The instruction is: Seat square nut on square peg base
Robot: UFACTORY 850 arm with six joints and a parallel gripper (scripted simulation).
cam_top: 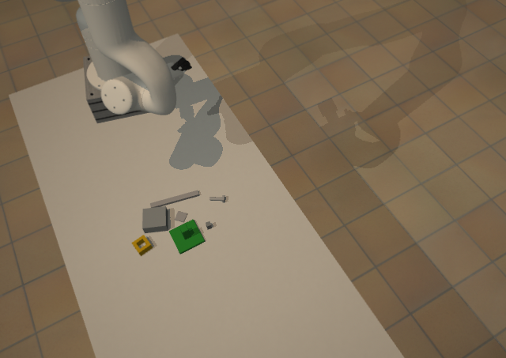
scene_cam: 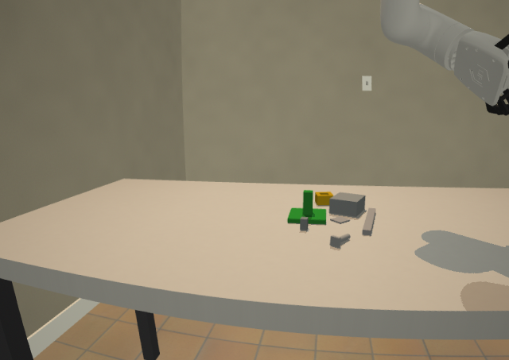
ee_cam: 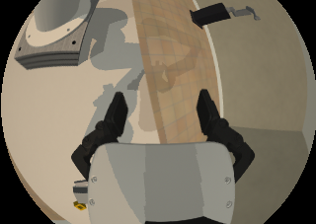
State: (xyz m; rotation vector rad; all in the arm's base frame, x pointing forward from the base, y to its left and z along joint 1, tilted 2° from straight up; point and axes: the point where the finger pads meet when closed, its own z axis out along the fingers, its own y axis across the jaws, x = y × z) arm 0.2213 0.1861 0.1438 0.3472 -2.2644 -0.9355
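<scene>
Right now the grey block is 32 cm ahead of my hand, 17 cm to the right of it and 24 cm below it. Also, from my hand: bolt (31 cm ahead, 3 cm to the left, 25 cm below); grey bar (27 cm ahead, 11 cm to the right, 25 cm below); flat tile (33 cm ahead, 10 cm to the right, 25 cm below).
</scene>
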